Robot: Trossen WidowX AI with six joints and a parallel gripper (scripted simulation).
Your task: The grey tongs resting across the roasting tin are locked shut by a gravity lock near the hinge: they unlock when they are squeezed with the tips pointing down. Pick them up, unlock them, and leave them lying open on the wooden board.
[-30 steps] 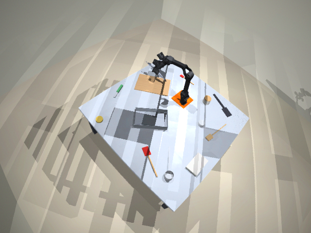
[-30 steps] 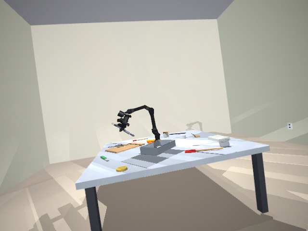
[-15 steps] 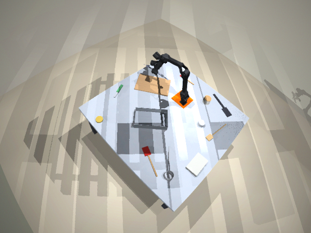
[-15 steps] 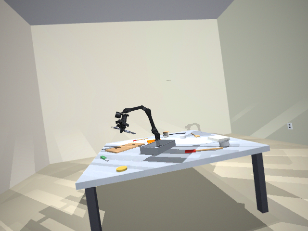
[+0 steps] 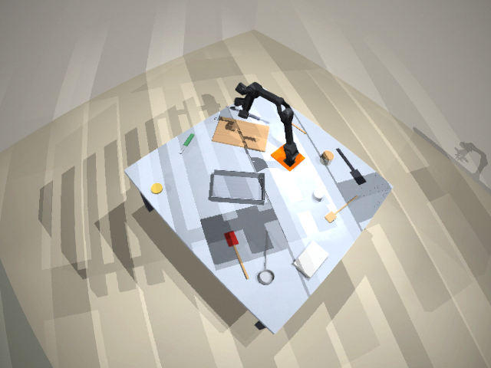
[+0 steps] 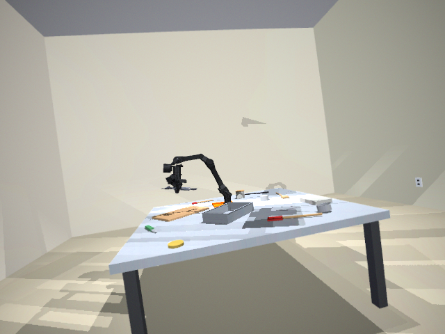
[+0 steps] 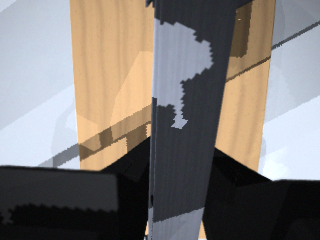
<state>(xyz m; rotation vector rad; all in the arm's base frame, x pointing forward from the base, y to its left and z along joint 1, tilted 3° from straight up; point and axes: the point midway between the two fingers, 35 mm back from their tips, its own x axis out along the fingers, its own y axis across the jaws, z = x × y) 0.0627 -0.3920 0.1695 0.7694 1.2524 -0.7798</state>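
Right now my gripper tip is 15 cm above the wooden board and 1 cm to the right of it. Also, from my gripper tip: cork-topped cylinder (55 cm to the left, 28 cm behind, 12 cm below); then roasting tin (33 cm ahead, 32 cm to the left, 13 cm below); then black spatula (72 cm to the left, 38 cm behind, 16 cm below).
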